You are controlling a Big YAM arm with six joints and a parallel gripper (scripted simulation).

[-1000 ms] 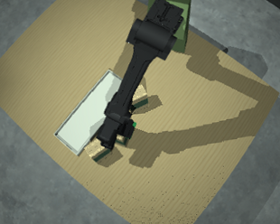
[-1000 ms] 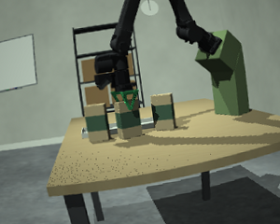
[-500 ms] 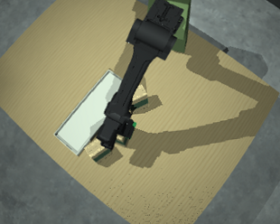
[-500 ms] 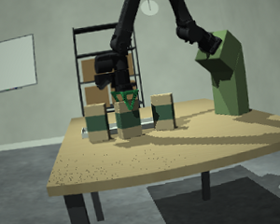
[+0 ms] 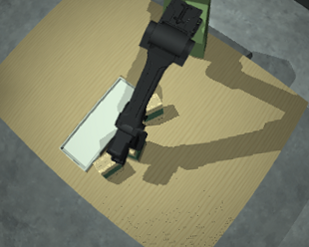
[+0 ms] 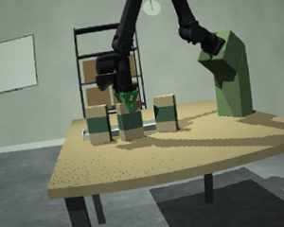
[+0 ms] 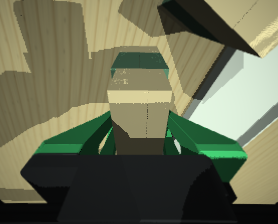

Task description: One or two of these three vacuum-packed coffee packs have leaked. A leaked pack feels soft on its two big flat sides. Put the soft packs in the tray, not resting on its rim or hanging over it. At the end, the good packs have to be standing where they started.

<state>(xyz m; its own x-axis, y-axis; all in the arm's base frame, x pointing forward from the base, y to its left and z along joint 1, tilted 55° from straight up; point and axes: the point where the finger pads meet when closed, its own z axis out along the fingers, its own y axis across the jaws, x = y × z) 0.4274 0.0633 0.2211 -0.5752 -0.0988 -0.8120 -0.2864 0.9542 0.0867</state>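
The pale tray is 180 mm to the right of my hand, 110 mm below it and 20 mm ahead of it.
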